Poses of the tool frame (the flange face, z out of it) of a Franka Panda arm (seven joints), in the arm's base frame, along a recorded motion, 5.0 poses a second.
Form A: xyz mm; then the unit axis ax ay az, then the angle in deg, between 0 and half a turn.
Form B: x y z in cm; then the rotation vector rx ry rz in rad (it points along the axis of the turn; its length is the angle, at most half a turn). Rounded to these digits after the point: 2 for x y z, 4 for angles.
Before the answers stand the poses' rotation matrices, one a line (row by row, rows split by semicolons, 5 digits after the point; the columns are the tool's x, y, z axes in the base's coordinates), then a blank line. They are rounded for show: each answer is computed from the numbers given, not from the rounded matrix.
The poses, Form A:
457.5 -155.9 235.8 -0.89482 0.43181 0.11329 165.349
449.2 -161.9 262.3 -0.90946 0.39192 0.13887 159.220
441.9 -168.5 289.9 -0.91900 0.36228 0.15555 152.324
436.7 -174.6 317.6 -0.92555 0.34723 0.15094 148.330
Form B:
0.60789 -0.78888 -0.09023; -0.73157 -0.60063 0.32258; -0.30867 -0.13008 -0.94223
0.66548 -0.73895 -0.10533; -0.64041 -0.63774 0.42797; -0.38342 -0.21735 -0.89763
0.70690 -0.70003 -0.10128; -0.55553 -0.63811 0.53311; -0.43781 -0.32059 -0.83997
0.73464 -0.67415 -0.07630; -0.51566 -0.62790 0.58296; -0.44091 -0.38892 -0.80891

45.75 -15.59 23.58 -2.5824 1.2462 0.3269
44.92 -16.19 26.23 -2.5273 1.0891 0.3859
44.19 -16.85 28.99 -2.4432 0.9631 0.4135
43.67 -17.46 31.76 -2.3961 0.8989 0.3908

